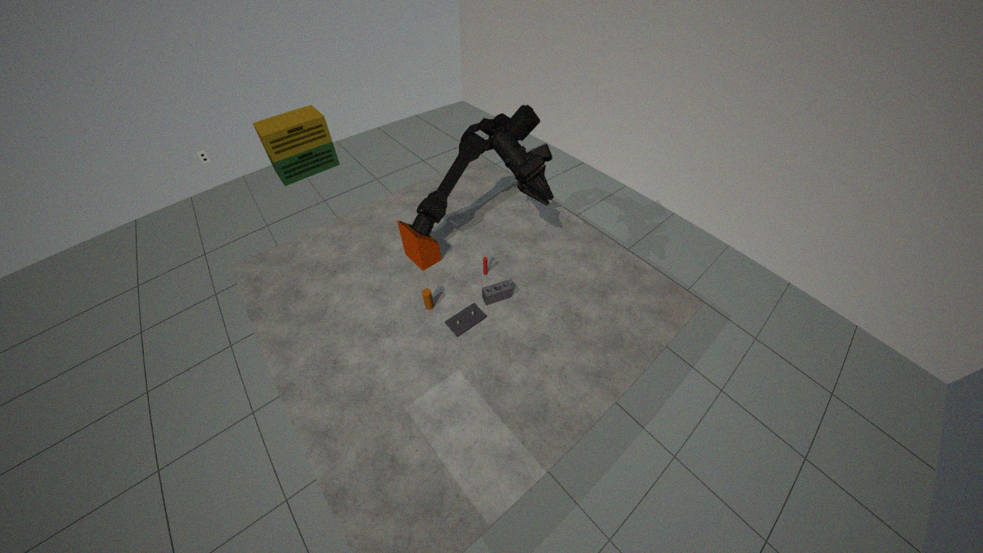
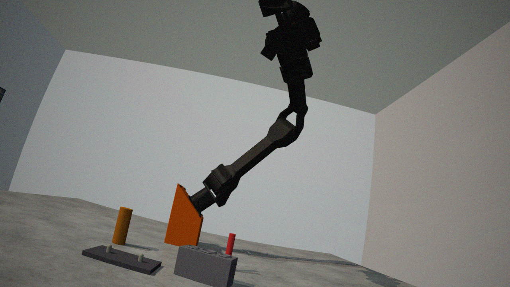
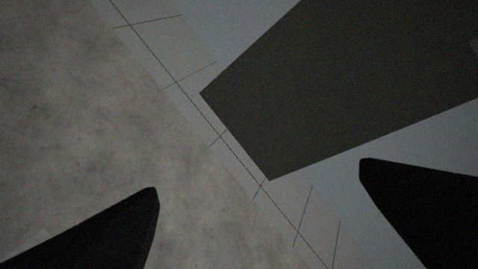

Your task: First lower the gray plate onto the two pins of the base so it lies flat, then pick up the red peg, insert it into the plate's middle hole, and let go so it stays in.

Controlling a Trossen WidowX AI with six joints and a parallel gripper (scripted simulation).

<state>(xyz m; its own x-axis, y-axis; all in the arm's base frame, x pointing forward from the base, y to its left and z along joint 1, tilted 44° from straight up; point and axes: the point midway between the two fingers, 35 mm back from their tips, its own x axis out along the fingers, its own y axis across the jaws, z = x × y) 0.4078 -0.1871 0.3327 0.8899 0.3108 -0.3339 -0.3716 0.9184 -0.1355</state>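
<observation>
The gray plate lies 400 mm below my gripper tip, 120 mm behind it and 50 mm to the right of it. The rest, counted from my gripper tip: small orange cylinder: 400 mm below, 250 mm behind, 240 mm to the right; then red peg: 400 mm below, 220 mm behind.
</observation>
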